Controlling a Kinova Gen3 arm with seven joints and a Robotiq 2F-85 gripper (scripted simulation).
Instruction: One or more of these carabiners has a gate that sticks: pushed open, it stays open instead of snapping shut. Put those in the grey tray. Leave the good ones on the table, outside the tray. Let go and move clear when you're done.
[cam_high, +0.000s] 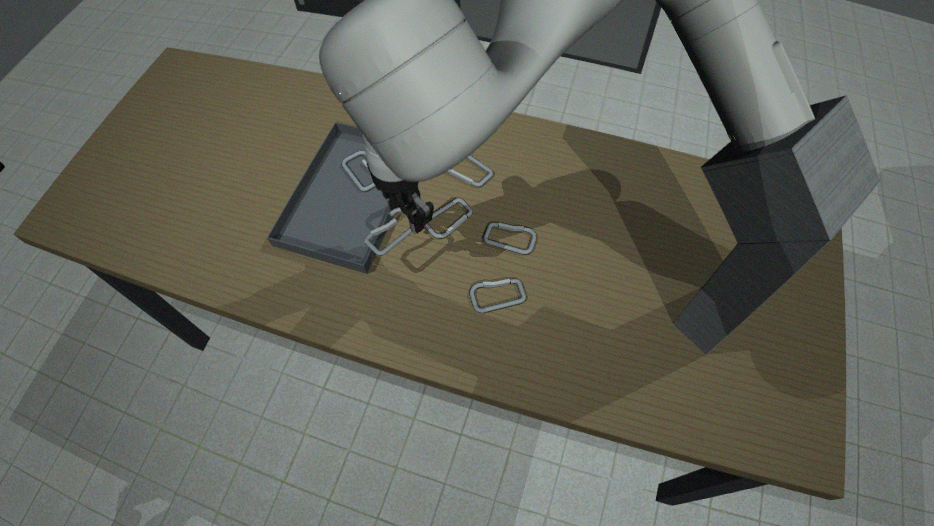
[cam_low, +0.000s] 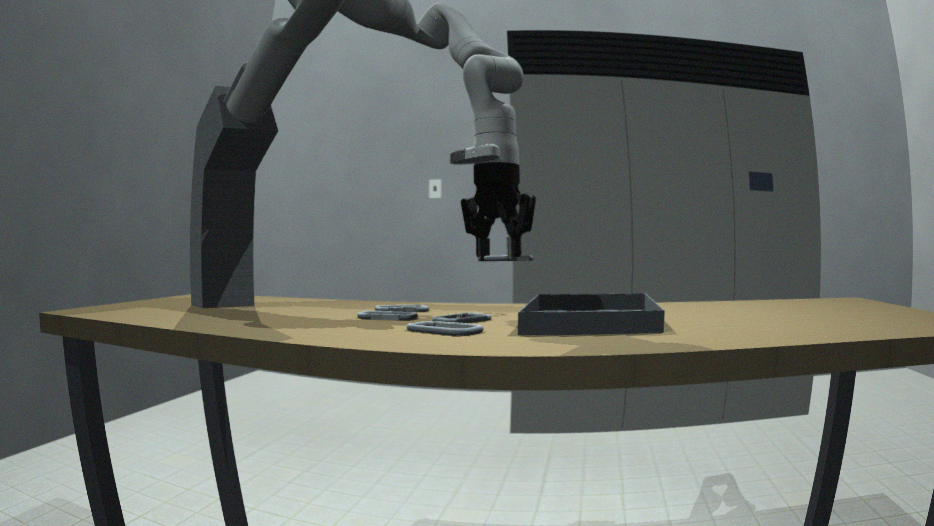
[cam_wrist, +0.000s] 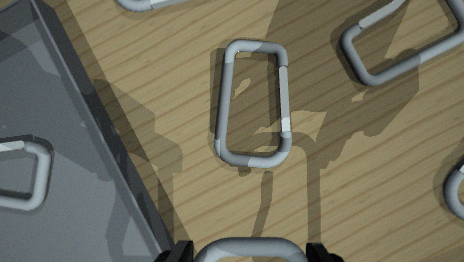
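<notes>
The grey tray lies 13 cm to the right of my hand, 12 cm ahead of it and 10 cm below it.
</notes>
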